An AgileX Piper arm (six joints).
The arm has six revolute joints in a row. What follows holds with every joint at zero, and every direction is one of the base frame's. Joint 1 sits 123 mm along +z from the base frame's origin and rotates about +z. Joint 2 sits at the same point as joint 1 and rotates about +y. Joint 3 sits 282.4 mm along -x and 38.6 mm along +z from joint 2 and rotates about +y. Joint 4 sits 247.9 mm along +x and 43.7 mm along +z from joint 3 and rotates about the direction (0.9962, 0, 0.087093). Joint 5 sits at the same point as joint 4 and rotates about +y. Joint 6 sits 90.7 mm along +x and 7.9 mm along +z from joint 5 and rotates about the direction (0.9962, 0, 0.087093). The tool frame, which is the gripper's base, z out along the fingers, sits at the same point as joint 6; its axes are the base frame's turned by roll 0, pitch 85 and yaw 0 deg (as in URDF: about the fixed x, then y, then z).
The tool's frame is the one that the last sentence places.
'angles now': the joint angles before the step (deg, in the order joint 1, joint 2, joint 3, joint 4, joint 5, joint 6). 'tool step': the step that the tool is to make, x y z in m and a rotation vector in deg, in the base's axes. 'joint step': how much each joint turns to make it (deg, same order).
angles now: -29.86, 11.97, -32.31, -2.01, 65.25, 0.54
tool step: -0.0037, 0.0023, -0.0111, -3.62, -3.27, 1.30
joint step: 0.02, -4.40, 3.38, 0.04, -3.68, -1.88
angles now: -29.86, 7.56, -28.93, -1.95, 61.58, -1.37
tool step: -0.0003, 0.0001, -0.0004, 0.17, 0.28, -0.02
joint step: 0.04, 0.00, -0.01, -0.05, 0.33, 0.05
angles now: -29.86, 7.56, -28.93, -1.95, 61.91, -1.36
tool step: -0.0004, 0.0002, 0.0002, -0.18, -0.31, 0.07
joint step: 0.11, -0.22, 0.01, -0.04, -0.14, 0.04
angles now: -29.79, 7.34, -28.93, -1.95, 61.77, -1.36
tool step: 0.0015, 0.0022, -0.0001, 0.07, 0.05, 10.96
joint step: 10.98, 0.00, 0.00, 0.01, 0.07, 0.04
